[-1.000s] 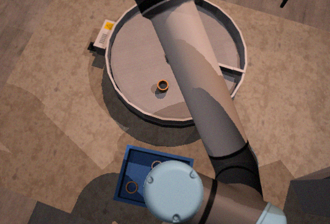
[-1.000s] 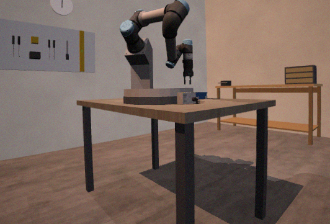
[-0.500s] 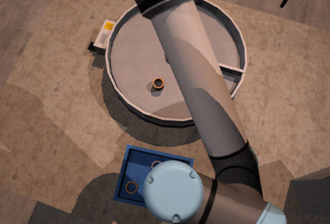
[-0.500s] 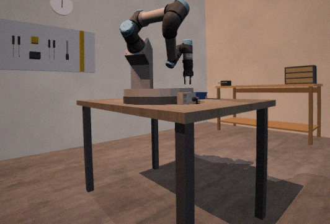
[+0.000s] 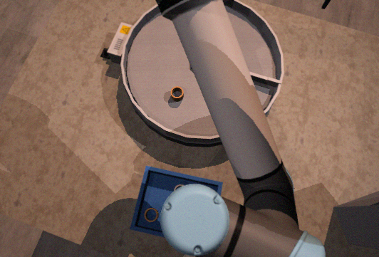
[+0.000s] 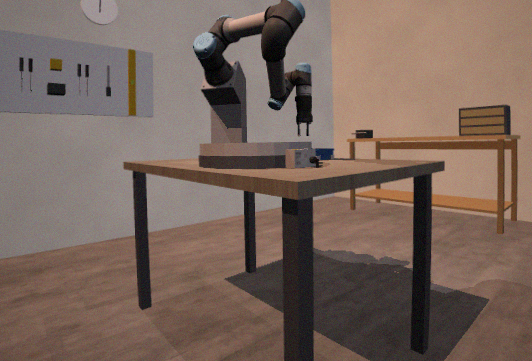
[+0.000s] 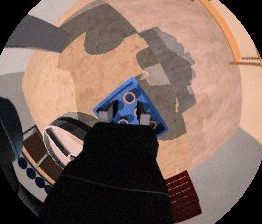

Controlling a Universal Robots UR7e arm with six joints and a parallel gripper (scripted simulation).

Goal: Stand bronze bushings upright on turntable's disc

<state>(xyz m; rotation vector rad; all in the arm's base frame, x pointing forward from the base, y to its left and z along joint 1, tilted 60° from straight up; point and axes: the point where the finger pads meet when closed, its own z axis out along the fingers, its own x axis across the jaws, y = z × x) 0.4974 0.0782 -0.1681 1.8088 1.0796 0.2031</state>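
Now: hand 5 cm short of the blue crate, 4 cm to the left of it and 11 cm above it. The rest, counted from my hand: turntable disc 3 cm ahead, 40 cm to the right, 8 cm below.
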